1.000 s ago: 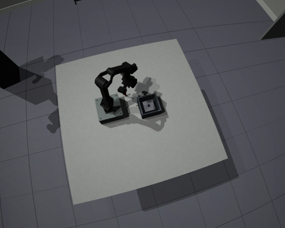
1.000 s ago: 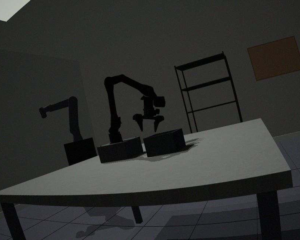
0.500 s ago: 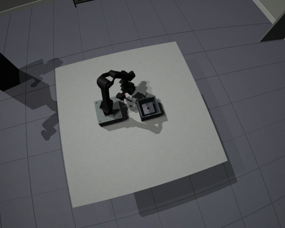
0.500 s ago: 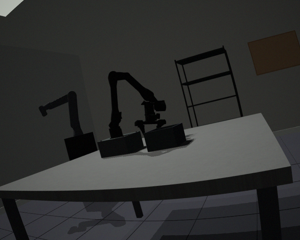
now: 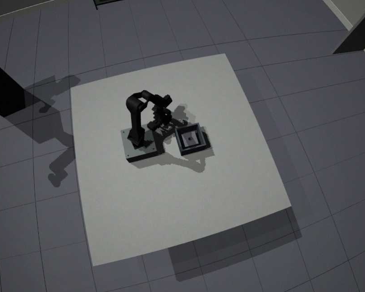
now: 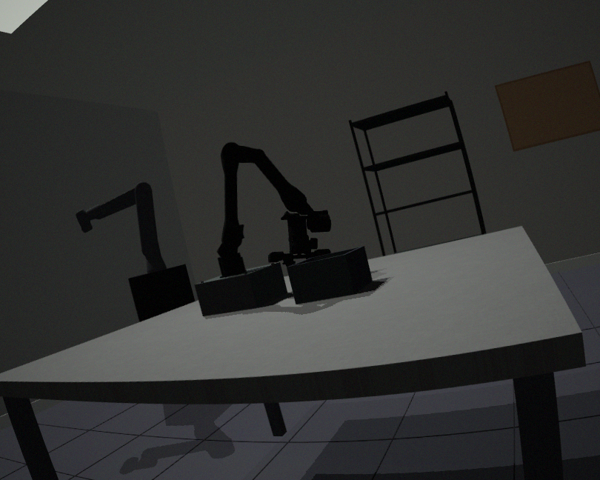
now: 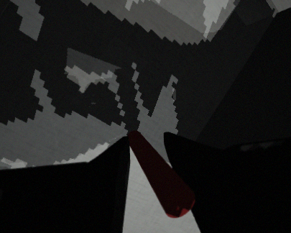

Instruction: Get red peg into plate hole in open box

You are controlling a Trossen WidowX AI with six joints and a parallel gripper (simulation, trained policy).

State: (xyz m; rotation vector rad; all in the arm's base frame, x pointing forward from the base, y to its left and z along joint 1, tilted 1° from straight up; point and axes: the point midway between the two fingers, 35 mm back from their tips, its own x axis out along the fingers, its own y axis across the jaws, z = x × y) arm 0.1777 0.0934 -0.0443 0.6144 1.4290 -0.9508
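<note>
Right now the dark box is 14 cm ahead of my gripper tip, 17 cm to the right of it and 1 cm above it. Round my gripper tip: red peg: 1 cm to the left, 2 cm above.
</note>
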